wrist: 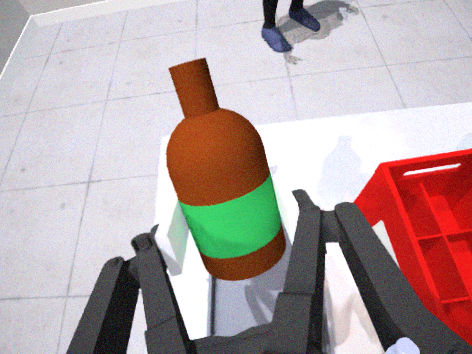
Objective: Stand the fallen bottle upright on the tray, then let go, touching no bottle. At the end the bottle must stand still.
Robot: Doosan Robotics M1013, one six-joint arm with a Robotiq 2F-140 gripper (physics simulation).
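Frame: origin at the arm's base, x ahead, y left, z up, level; centimetres.
Seen in the pictures: gripper, fingertip midpoint: (228, 193).
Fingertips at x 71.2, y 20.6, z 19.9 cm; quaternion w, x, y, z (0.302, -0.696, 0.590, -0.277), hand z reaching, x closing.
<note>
Offsets run from my fingertips to a thing's top centre. "spot": to the spot under its first point. Level surfaces: height alone.
The brown bottle (220, 155) with a green label is between the finger pads in the wrist view. Its neck points to the top of the view, leaning a little left, and its base points down towards the grey tray {spot: dx -8.9, dy +3.9, dz -30.0 cm} (232, 312). My gripper (228, 193) is shut on the bottle around its label and lower part. Part of the tray shows below the bottle's base, between the fingers. Whether the base touches the tray, and whether the bottle is exactly upright, I cannot tell from this view.
A red crate {spot: dx +2.9, dy -19.6, dz -13.7 cm} (392, 200) with compartments stands on the white table {dz -30.5 cm} (300, 145), right of the gripper. A bottle-shaped shadow falls on the table behind. The tiled floor (125, 145) lies beyond the table's left and far edges, with a person's feet (276, 40) at the top.
</note>
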